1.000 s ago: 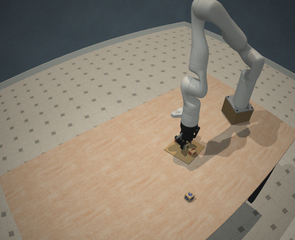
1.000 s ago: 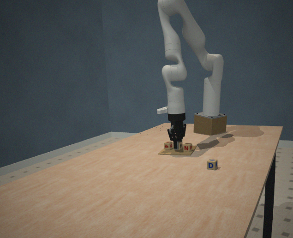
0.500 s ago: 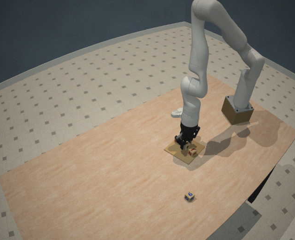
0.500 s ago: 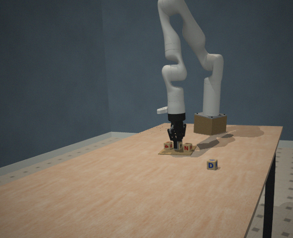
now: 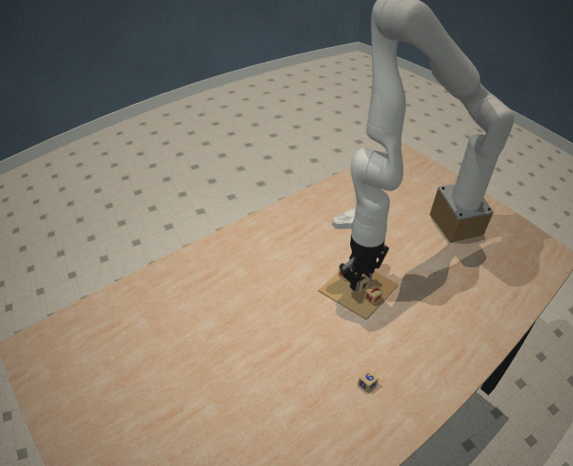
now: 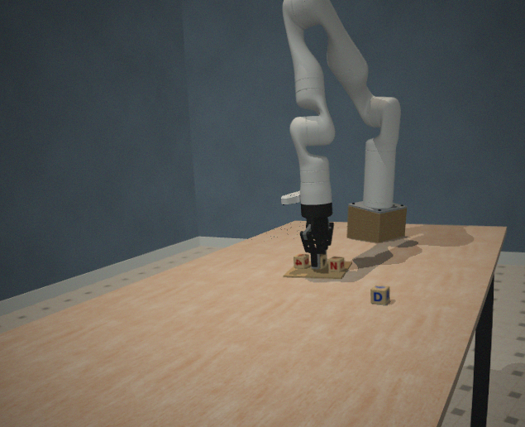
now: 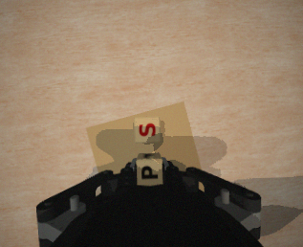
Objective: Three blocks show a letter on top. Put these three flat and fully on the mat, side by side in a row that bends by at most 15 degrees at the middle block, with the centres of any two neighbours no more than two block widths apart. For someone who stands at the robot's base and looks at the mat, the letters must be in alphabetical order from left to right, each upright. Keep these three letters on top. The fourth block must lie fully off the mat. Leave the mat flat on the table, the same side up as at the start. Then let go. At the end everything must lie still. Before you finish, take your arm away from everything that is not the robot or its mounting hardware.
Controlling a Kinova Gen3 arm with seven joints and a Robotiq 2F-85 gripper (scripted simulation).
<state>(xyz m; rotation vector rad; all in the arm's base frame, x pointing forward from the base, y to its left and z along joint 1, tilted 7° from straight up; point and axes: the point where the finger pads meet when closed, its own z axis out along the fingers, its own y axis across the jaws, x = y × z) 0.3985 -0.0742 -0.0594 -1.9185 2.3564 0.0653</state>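
The tan mat lies 20 mm below my hand.
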